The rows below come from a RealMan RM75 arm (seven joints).
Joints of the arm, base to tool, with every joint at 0 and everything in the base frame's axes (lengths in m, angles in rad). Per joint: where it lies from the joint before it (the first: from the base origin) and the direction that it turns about. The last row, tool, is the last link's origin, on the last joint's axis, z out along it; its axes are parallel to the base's.
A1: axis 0 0 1 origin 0 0 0.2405
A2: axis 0 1 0 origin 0 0 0
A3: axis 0 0 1 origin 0 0 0.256
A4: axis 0 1 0 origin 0 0 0
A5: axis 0 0 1 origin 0 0 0.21
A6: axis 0 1 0 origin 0 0 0
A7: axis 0 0 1 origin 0 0 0.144
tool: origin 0 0 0
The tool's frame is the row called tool.
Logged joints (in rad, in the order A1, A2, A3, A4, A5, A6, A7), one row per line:
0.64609, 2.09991, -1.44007, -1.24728, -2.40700, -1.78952, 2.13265
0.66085, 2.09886, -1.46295, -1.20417, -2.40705, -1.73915, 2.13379
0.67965, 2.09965, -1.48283, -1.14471, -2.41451, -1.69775, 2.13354
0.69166, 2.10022, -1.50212, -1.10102, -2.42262, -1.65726, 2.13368
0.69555, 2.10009, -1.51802, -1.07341, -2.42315, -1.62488, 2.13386
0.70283, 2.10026, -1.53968, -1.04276, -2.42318, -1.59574, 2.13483
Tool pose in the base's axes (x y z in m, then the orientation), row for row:
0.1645, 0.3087, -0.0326, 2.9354, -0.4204, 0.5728
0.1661, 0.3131, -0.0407, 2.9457, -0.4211, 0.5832
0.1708, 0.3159, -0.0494, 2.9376, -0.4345, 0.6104
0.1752, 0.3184, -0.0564, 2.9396, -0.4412, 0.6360
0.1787, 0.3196, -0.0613, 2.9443, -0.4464, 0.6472
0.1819, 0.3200, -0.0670, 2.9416, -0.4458, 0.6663
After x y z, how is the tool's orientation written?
As a rotation vector, in radians.
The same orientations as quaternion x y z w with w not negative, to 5 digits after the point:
0.97014, -0.13894, 0.18931, 0.06068
0.97000, -0.13867, 0.19204, 0.05464
0.96752, -0.14311, 0.20104, 0.05495
0.96578, -0.14495, 0.20895, 0.05087
0.96508, -0.14632, 0.21214, 0.04705
0.96378, -0.14606, 0.21830, 0.04634

